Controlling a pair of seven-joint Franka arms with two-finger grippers.
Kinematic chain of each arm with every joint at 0, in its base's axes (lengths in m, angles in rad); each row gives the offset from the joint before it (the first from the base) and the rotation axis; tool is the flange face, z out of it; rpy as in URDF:
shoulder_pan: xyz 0 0 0.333 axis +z
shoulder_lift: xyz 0 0 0 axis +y
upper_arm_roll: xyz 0 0 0.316 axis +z
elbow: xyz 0.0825 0 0 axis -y
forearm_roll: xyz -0.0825 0 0.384 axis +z
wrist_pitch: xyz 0 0 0 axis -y
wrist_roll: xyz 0.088 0 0 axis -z
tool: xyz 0 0 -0.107 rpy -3.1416 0 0
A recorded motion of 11 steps. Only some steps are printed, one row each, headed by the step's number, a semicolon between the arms.
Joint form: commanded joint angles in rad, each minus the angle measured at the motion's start. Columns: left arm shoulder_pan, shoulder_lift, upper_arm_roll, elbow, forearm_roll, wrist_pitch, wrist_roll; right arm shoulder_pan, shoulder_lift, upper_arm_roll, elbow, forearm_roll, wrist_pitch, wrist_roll.
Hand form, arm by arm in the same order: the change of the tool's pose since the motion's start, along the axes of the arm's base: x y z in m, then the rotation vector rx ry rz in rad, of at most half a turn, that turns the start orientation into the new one. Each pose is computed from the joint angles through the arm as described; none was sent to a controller.
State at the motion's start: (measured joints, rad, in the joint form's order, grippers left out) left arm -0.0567 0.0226 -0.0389 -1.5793 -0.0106 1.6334 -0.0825; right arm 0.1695 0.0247 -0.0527 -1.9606 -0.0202 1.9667 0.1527
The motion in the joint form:
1: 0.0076 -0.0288 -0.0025 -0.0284 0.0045 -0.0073 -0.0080; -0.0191 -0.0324 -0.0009 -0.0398 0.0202 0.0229 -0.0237
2: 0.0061 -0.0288 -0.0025 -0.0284 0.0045 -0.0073 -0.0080; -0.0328 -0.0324 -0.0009 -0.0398 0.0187 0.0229 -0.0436
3: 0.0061 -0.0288 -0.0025 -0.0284 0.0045 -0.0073 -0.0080; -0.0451 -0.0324 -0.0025 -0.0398 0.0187 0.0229 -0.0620
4: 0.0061 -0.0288 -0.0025 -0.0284 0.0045 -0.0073 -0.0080; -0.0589 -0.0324 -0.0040 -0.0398 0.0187 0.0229 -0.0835
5: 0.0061 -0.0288 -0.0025 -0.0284 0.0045 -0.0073 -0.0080; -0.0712 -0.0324 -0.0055 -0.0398 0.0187 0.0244 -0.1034
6: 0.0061 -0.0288 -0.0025 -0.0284 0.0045 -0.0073 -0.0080; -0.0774 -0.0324 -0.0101 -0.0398 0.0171 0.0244 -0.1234
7: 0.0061 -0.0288 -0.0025 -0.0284 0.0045 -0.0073 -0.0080; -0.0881 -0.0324 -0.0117 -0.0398 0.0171 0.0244 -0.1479
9: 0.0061 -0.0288 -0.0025 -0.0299 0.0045 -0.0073 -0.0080; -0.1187 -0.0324 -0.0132 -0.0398 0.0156 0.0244 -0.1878
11: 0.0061 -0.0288 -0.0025 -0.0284 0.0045 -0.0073 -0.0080; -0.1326 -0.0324 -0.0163 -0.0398 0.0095 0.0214 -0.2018
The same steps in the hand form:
1: -0.0095 0.0039 0.0020 0.0060 0.0065 0.0129; -0.0080 -0.0110 0.0012 0.0220 -0.0130 -0.0043
2: -0.0096 0.0031 0.0020 0.0060 0.0065 0.0114; -0.0073 -0.0186 0.0012 0.0208 -0.0130 0.0025
3: -0.0096 0.0031 0.0020 0.0060 0.0065 0.0114; -0.0068 -0.0262 0.0012 0.0209 -0.0129 0.0070
4: -0.0096 0.0031 0.0020 0.0060 0.0065 0.0114; -0.0062 -0.0347 0.0012 0.0210 -0.0128 0.0132
5: -0.0096 0.0031 0.0020 0.0060 0.0065 0.0114; -0.0057 -0.0423 0.0014 0.0211 -0.0142 0.0193
6: -0.0096 0.0031 0.0020 0.0060 0.0065 0.0114; -0.0055 -0.0483 0.0014 0.0198 -0.0141 0.0292
7: -0.0096 0.0031 0.0020 0.0060 0.0065 0.0114; -0.0054 -0.0551 0.0014 0.0200 -0.0140 0.0414
9: -0.0096 0.0031 0.0012 0.0062 0.0079 0.0114; -0.0054 -0.0729 0.0014 0.0187 -0.0137 0.0498
11: -0.0096 0.0031 0.0020 0.0060 0.0065 0.0114; -0.0059 -0.0827 0.0011 0.0134 -0.0104 0.0493

